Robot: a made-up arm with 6 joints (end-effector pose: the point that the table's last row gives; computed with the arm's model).
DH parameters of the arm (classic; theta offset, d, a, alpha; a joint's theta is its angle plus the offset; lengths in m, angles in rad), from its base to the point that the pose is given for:
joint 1: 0 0.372 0 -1.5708
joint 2: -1.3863 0 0.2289 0
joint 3: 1.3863 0 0.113 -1.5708
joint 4: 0 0.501 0 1.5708
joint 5: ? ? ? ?
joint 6: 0 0.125 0 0
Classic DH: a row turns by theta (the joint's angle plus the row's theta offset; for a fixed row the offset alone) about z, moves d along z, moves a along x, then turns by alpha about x.
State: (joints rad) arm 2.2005 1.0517 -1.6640 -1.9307 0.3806 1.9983
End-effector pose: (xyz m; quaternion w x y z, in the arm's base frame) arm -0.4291 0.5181 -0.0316 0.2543 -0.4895 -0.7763 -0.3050
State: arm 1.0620 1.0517 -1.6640 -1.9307 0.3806 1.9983
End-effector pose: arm 0.2907 0.6067 -0.0316 0.0498 -0.8307 -0.3901 -0.3940
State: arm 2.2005 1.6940 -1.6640 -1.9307 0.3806 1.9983
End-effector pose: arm -0.2079 0.2145 -0.3534 0.0279 0.4726 0.8617 0.1823
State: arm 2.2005 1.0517 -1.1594 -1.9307 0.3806 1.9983
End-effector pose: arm -0.2594 0.2851 -0.1920 0.0334 -0.4804 -0.8507 -0.2107
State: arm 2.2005 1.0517 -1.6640 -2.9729 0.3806 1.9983
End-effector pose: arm -0.3878 0.5196 -0.0479 0.2478 0.0052 -0.8801 -0.4049
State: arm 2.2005 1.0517 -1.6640 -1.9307 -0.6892 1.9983
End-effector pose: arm -0.4539 0.3764 0.0428 0.2818 -0.3676 -0.8631 0.2012
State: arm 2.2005 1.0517 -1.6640 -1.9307 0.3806 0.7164
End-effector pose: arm -0.4291 0.5181 -0.0316 0.0215 0.0719 -0.9149 -0.3966
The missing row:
joint 5: 0 0 0.098 -1.5708
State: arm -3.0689 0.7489 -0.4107 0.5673 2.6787 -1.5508
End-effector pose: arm -0.0271 -0.0793 0.1025 0.5346 0.0317 0.1203 -0.8359
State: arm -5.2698 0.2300 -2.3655 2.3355 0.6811 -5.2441
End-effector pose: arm 0.3095 0.5001 1.0316 0.6933 -0.2911 0.1526 0.6414
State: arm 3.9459 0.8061 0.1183 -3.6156 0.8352 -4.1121
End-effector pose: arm 0.1829 0.1723 -0.0079 0.0282 -0.8475 0.4971 -0.1839
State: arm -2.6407 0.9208 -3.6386 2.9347 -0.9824 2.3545
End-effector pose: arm -0.4049 -0.1846 0.9031 0.7369 0.3634 -0.5314 -0.2065
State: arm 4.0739 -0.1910 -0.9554 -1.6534 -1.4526 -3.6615
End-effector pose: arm -0.1428 -0.4192 0.5214 0.2434 -0.3470 0.6642 -0.6157
